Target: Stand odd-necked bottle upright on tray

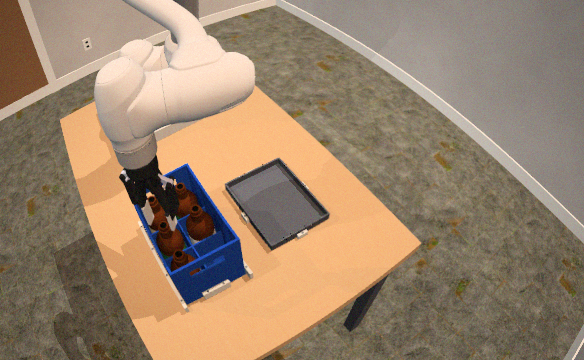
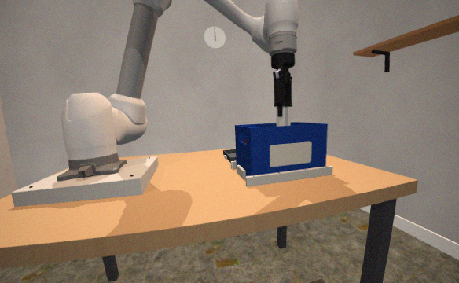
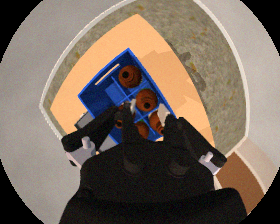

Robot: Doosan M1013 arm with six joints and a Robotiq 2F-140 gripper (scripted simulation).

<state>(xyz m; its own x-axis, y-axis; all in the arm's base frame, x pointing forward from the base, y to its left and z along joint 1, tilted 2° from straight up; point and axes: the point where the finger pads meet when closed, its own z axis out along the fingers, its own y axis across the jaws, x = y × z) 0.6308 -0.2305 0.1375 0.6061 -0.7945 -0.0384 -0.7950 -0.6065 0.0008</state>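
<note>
Right now the blue crate is 1 cm ahead of my hand, 4 cm to the left of it and 12 cm below it. From my hand the other things lie so: bottle: 11 cm below; dark tray: 4 cm ahead, 33 cm to the left, 19 cm below.
</note>
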